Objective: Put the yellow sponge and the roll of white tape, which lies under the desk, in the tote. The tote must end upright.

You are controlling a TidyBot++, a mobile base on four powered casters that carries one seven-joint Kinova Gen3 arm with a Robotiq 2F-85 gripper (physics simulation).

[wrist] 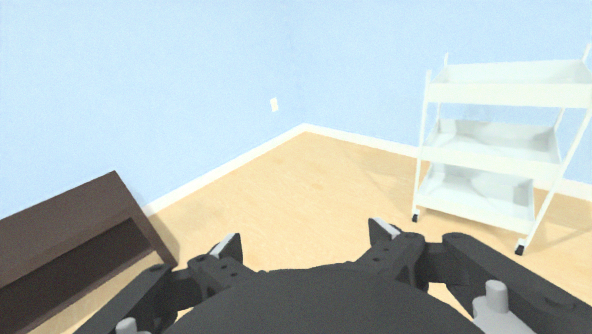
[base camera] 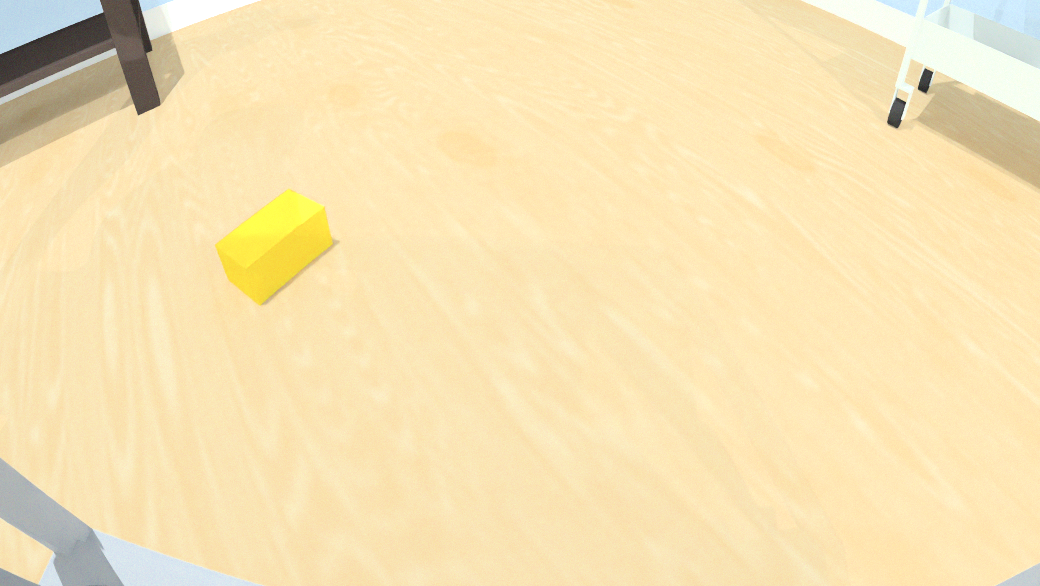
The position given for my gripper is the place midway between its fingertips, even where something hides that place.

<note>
In view: my gripper point(wrist: 305, 239), a yellow sponge point(base camera: 262, 254), a dark brown desk point(wrist: 67, 246) and a white wheeled shelf cart point(wrist: 485, 171).
The wrist view does not show the yellow sponge: it is out of frame.
</note>
